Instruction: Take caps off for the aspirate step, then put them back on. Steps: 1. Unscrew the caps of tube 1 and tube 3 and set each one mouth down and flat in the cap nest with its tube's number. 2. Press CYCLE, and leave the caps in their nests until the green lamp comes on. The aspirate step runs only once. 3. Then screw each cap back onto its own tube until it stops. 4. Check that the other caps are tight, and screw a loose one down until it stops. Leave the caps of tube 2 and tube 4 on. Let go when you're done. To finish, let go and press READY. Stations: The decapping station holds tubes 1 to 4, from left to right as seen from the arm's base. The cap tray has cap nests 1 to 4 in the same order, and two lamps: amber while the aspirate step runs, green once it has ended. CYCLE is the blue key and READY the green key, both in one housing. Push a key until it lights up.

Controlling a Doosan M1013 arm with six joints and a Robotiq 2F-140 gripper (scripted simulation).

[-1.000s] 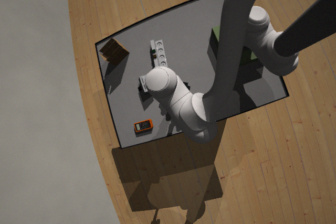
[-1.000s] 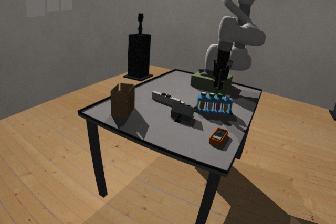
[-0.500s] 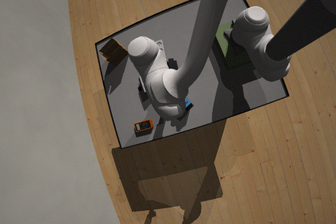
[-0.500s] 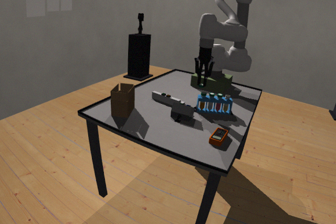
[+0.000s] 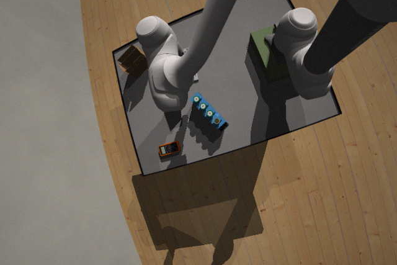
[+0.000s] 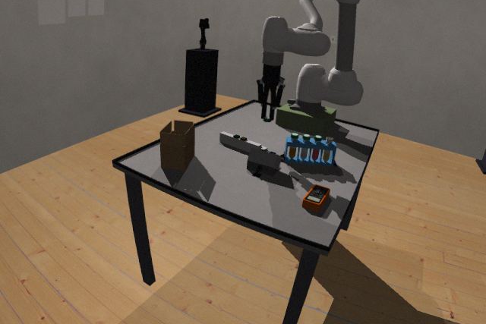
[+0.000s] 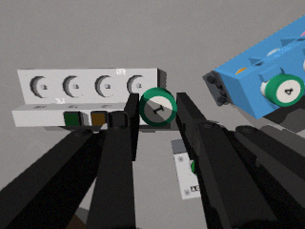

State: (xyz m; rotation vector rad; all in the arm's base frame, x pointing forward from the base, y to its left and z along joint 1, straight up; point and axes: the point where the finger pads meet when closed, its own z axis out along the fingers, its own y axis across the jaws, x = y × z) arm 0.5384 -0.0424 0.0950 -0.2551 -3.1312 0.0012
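My gripper is now 20 mm past the cap 2, 240 mm to the right of it and 70 mm above it. Also, from my hand: green key: 140 mm ahead, 50 mm to the left, 120 mm below; then cap 1: 30 mm below; then blue key: 140 mm ahead, 90 mm to the left, 120 mm below.
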